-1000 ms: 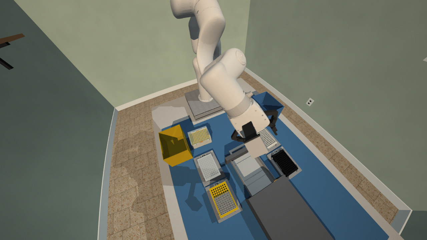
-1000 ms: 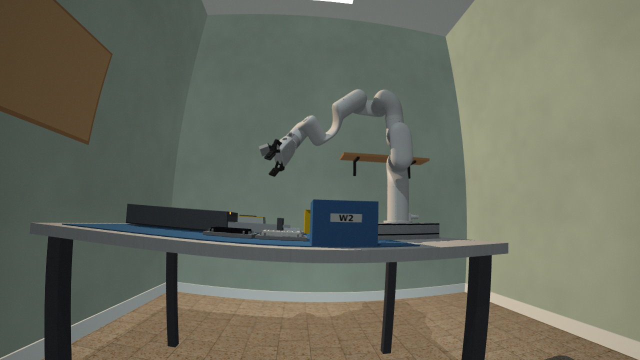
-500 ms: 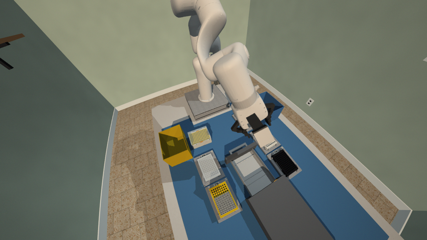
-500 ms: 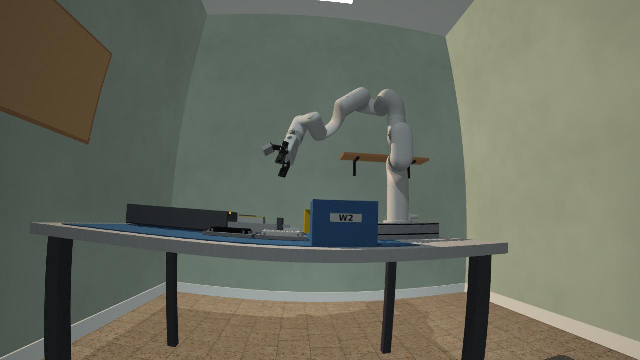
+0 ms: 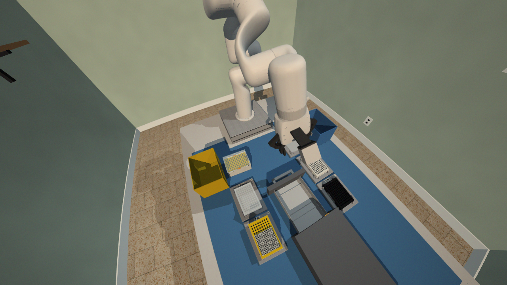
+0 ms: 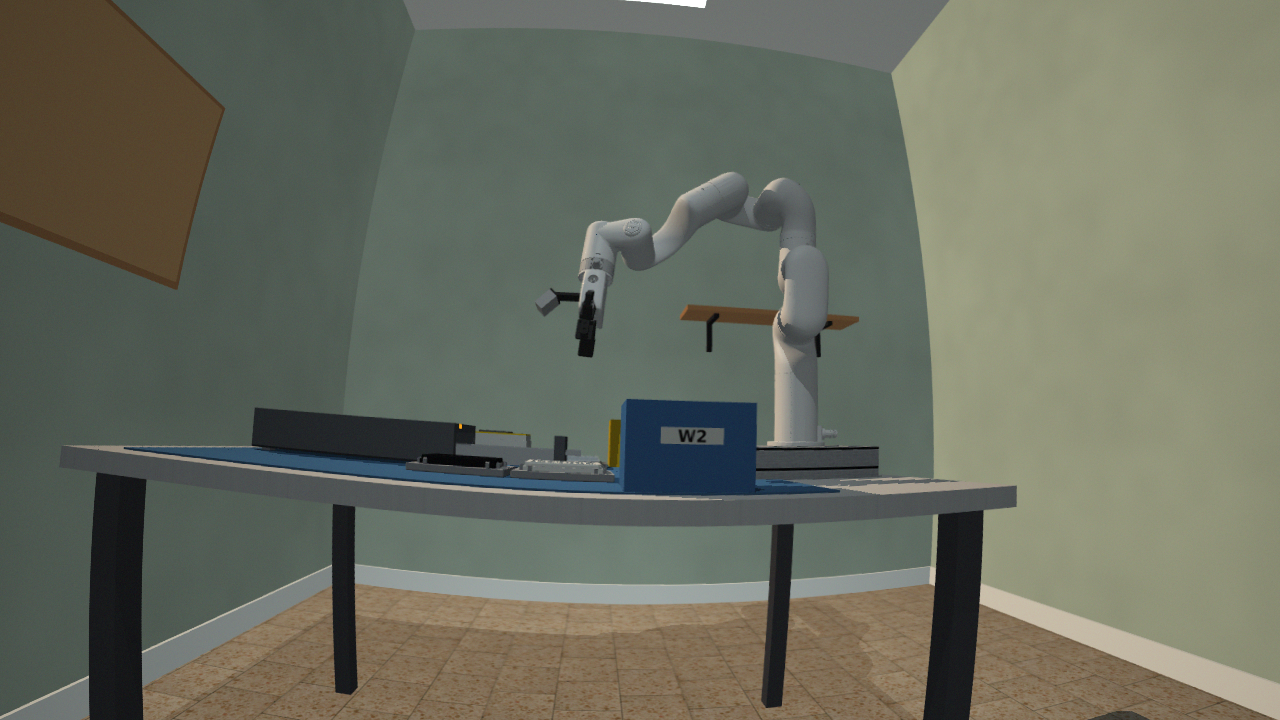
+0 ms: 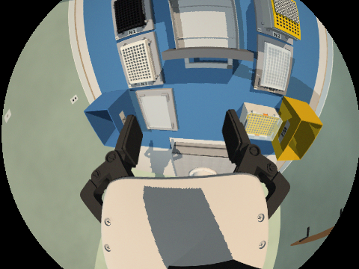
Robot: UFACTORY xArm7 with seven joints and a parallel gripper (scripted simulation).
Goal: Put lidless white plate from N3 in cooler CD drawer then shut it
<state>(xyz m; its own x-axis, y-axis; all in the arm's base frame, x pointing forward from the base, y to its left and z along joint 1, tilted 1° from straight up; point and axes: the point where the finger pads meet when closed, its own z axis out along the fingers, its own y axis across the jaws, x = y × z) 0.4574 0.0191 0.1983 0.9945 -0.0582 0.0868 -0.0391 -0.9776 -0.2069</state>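
The grey nest N3 lies 20 mm ahead of my hand, 170 mm to the left of it and 250 mm below it. From my hand the other things lie so: lidded white plate 20 mm ahead, 210 mm to the right, 240 mm below; cooler drawer 160 mm ahead, 20 mm to the right, 230 mm below; black plate 200 mm ahead, 170 mm to the left, 240 mm below.
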